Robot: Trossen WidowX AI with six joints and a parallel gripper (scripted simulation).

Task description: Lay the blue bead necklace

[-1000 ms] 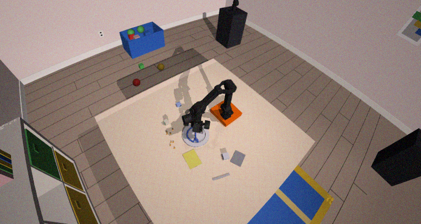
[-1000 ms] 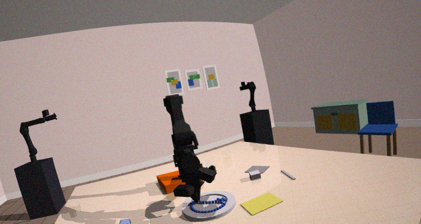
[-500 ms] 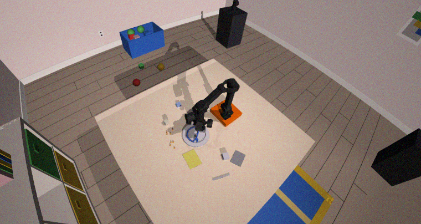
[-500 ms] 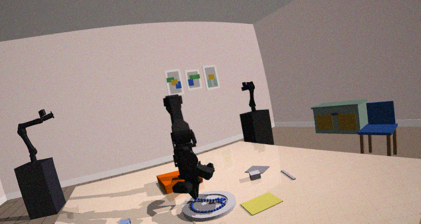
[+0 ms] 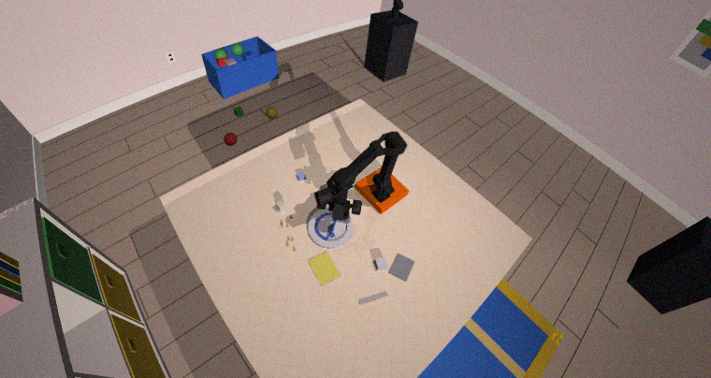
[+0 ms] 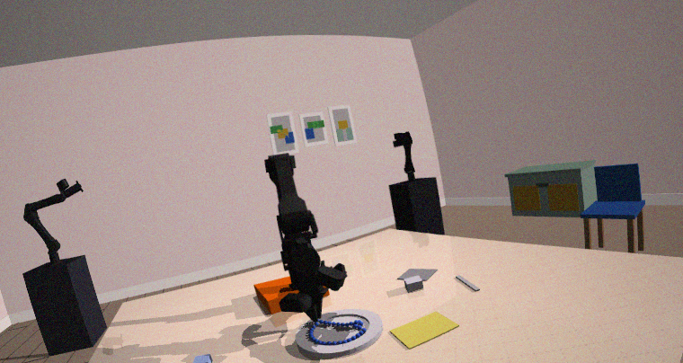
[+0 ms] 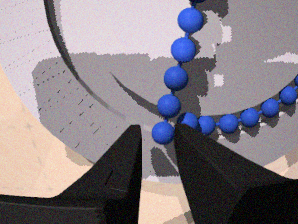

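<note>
The round bead board lies 6 cm ahead of my gripper tip, 3 cm to the left of it and 1 cm below it. The rest, counted from my gripper tip: yellow sheet 19 cm ahead, 17 cm to the left, 2 cm below; pale cube 20 cm ahead, 18 cm to the right; blue cube 29 cm to the right, 2 cm ahead, 1 cm below.
</note>
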